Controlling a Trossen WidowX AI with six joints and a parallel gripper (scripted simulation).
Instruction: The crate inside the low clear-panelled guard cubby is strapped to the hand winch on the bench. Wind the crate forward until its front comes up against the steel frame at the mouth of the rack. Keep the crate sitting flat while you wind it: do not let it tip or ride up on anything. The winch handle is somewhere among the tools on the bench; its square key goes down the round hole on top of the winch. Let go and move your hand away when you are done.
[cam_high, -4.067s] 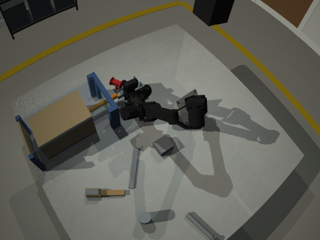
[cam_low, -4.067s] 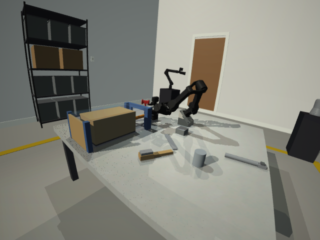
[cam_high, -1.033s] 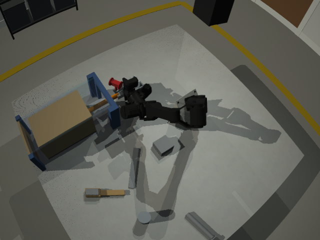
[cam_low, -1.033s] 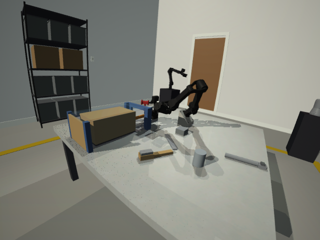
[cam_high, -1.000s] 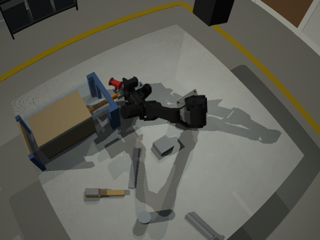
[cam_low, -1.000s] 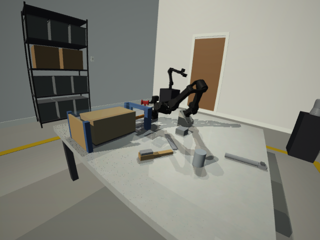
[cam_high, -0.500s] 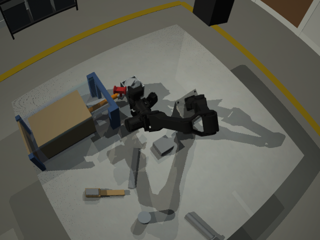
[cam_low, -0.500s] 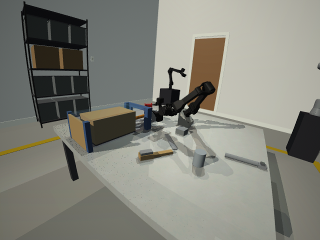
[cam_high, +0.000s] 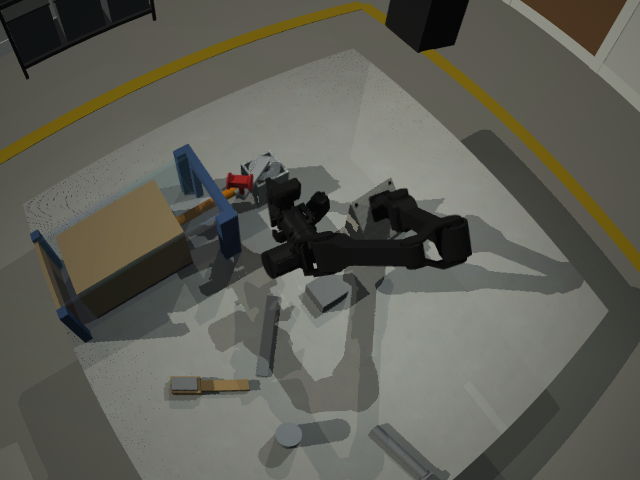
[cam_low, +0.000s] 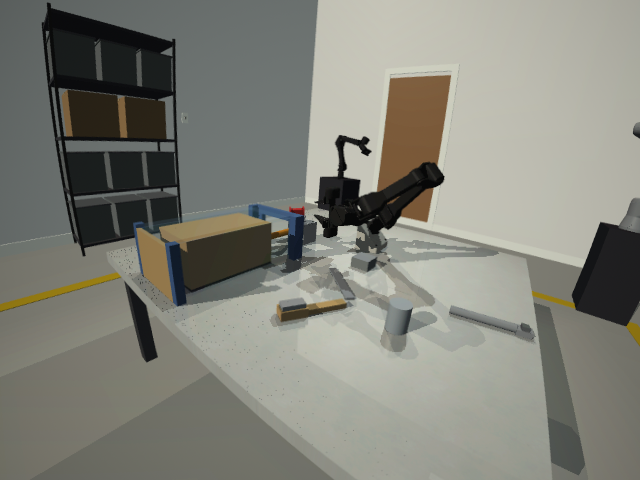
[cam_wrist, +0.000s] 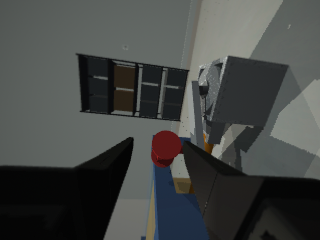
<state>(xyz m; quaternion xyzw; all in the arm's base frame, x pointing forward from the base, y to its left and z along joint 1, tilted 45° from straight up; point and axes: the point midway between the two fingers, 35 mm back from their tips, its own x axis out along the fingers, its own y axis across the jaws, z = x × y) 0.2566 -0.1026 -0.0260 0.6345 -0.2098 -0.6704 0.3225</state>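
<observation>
Now: the winch handle 70 mm to the right of my gripper tip, 60 mm below it and 10 mm ahead of it. From my gripper tip the other things lie so: red knob: 50 mm to the right, 40 mm ahead, 30 mm below; grey winch: 140 mm below, 120 mm to the right, 60 mm behind; blue frame: 110 mm ahead, 100 mm to the right, 70 mm below.
</observation>
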